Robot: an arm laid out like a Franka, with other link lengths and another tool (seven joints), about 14 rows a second.
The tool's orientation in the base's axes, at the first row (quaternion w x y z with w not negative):
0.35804, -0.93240, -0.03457, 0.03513
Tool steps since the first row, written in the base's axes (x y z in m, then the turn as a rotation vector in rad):
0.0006, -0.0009, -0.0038, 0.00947, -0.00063, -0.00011
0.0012, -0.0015, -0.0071, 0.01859, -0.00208, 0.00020
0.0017, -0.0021, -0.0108, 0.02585, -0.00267, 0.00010
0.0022, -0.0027, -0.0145, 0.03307, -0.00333, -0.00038
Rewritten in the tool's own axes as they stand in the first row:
0.0007, 0.0032, 0.0022, 0.00937, 0.00091, -0.00119
0.0013, 0.0059, 0.0042, 0.01831, 0.00214, -0.00321
0.0019, 0.0089, 0.0065, 0.02548, 0.00293, -0.00418
0.0025, 0.0118, 0.0088, 0.03263, 0.00402, -0.00492

